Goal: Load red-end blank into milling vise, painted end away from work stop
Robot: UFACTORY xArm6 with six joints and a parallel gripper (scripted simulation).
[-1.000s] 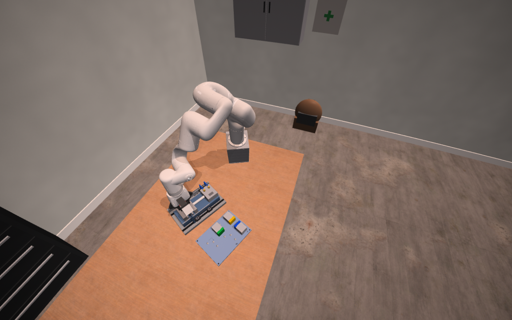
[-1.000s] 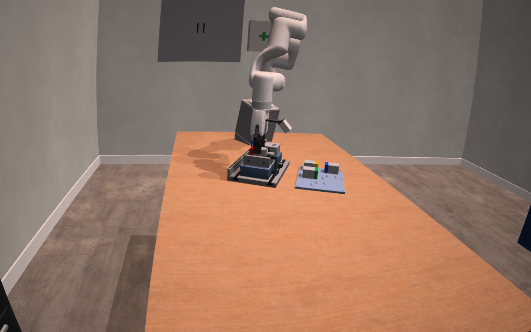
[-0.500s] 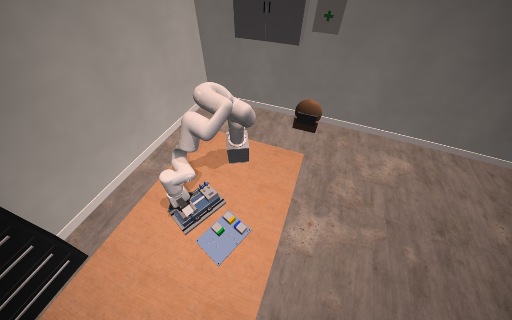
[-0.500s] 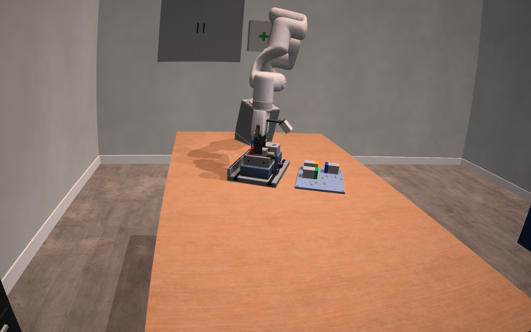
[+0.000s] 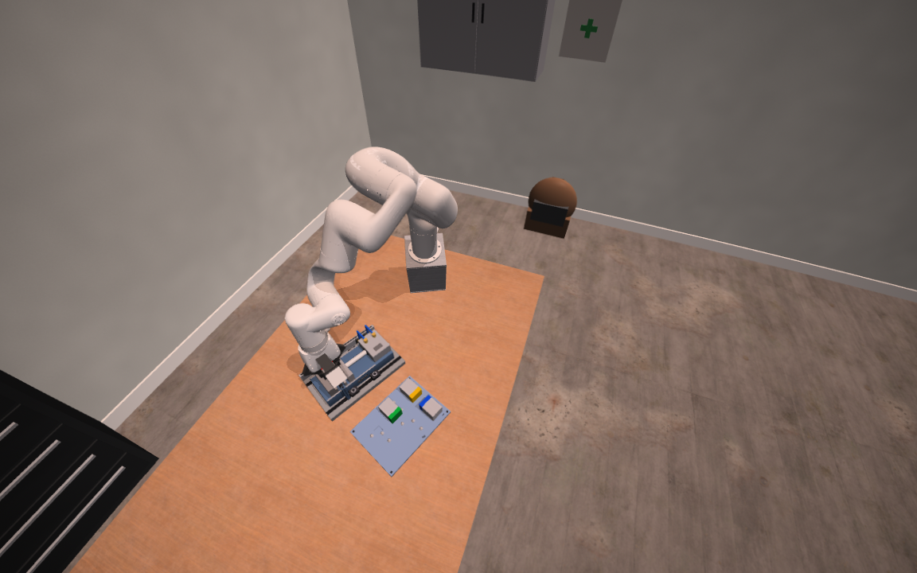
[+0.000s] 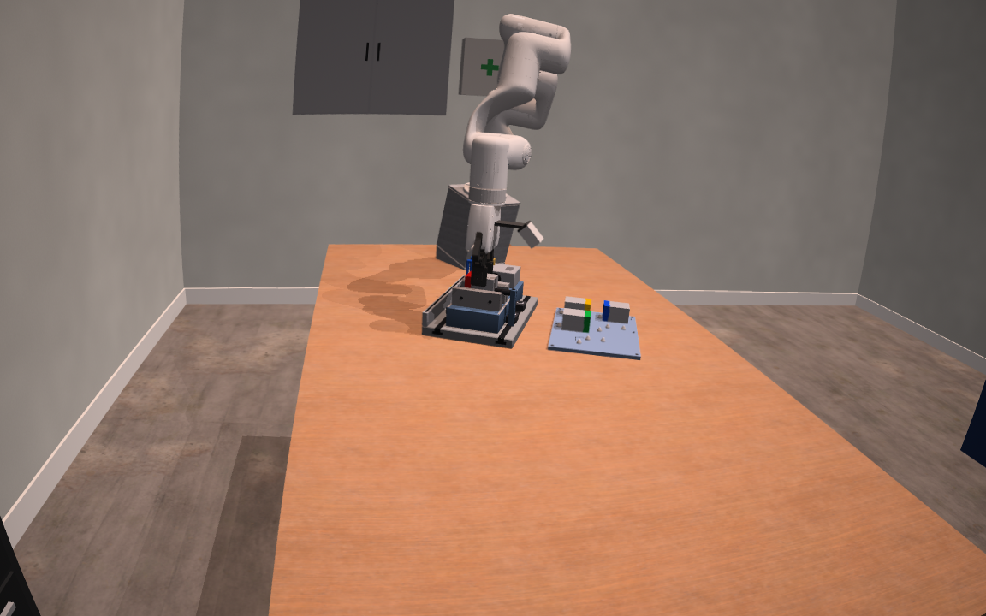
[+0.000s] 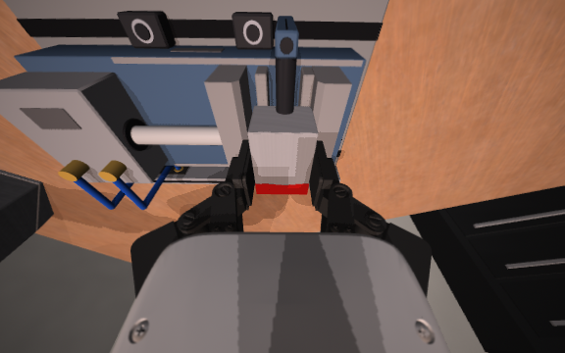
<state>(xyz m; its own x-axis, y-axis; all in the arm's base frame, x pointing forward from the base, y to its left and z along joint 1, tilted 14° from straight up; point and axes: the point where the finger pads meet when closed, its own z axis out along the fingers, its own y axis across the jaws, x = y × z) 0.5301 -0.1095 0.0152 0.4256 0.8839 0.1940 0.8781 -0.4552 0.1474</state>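
Right now my hand is 2 cm above the red-ended blank. Round my hand: fixed jaw (4 cm below, 3 cm ahead, 1 cm to the right); moving jaw (4 cm below, 3 cm behind, 2 cm to the left); dark work stop rod (4 cm to the left, 3 cm below, 2 cm ahead).
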